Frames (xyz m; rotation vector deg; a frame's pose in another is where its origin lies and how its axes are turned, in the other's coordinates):
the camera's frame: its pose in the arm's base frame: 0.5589 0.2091 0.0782 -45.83 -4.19 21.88
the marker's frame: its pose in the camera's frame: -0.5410 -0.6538 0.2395 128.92 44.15 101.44
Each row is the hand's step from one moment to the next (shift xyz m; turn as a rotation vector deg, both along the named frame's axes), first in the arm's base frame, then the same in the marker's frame.
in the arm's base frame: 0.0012 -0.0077 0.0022 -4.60 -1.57 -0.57
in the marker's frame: -0.0071 0.0035 -0.0018 -0.80 -2.30 -4.24
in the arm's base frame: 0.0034 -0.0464 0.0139 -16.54 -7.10 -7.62
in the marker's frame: -0.0418 0.0200 -0.0146 -5.55 -13.05 -13.45
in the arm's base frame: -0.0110 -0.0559 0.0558 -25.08 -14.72 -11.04
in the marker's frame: -0.0386 0.0523 -0.0462 -12.07 -18.81 -21.64
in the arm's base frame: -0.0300 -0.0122 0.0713 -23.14 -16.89 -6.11
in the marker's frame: 0.0102 0.0520 -0.0576 -13.36 -13.29 -22.43
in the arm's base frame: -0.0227 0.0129 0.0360 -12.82 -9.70 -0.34
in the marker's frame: 0.0247 0.0205 -0.0308 -7.03 -4.60 -13.71
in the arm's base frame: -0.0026 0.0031 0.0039 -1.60 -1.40 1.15
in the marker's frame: 0.0043 0.0019 -0.0030 -0.78 0.51 -2.23
